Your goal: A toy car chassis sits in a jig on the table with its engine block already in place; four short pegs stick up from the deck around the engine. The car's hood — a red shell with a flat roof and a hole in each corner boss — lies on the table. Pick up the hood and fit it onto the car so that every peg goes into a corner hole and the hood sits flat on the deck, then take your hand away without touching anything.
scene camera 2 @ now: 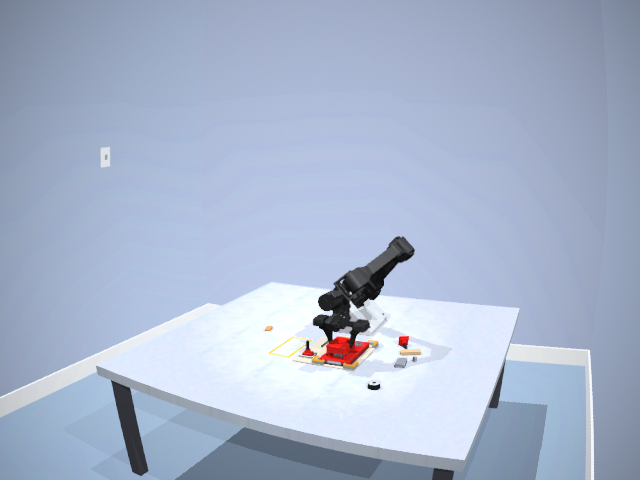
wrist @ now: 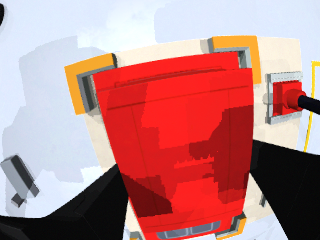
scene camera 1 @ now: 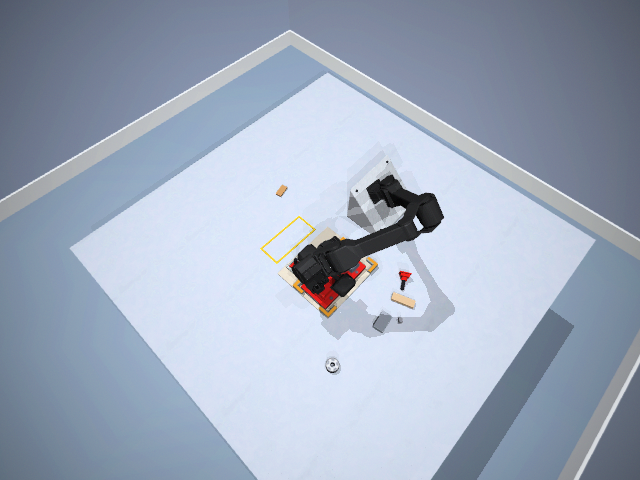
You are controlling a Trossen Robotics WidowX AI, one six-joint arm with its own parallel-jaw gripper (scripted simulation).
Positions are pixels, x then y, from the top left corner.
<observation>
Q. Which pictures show my gripper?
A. Scene camera 2, the wrist view and scene camera 1: all of them.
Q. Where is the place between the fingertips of my gripper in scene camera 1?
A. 325,281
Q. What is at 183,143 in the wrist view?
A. A red hood.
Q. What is my gripper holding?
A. A red hood.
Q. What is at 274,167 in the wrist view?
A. My gripper.
</observation>
